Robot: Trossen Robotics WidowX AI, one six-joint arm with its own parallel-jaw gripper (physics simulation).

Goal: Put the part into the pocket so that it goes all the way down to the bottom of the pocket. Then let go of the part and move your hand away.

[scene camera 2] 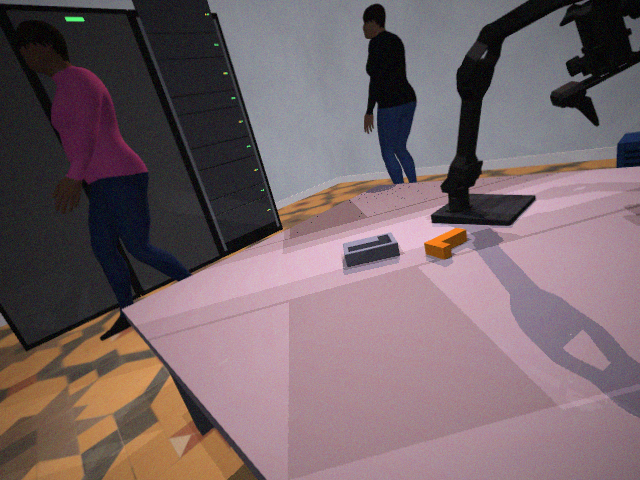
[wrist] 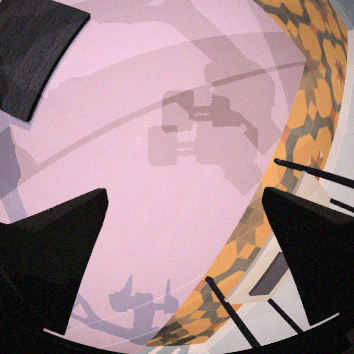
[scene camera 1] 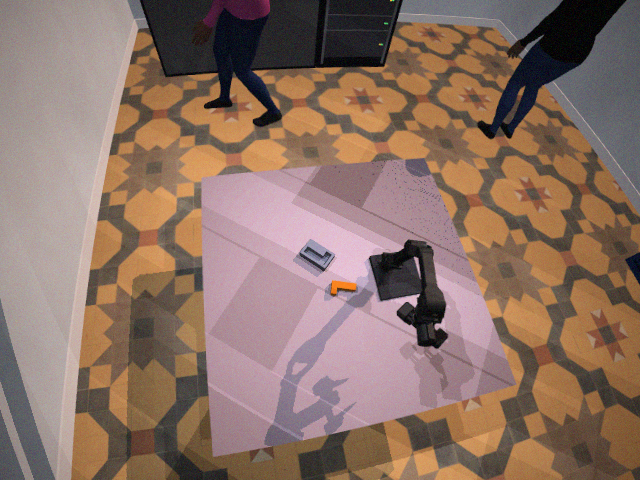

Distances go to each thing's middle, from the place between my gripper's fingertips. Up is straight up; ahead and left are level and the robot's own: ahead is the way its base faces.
Scene:
Now: hand 140 mm short of the orange part (scene camera 2: pixel 440 247), 320 mm to the left of it and 210 mm above it.

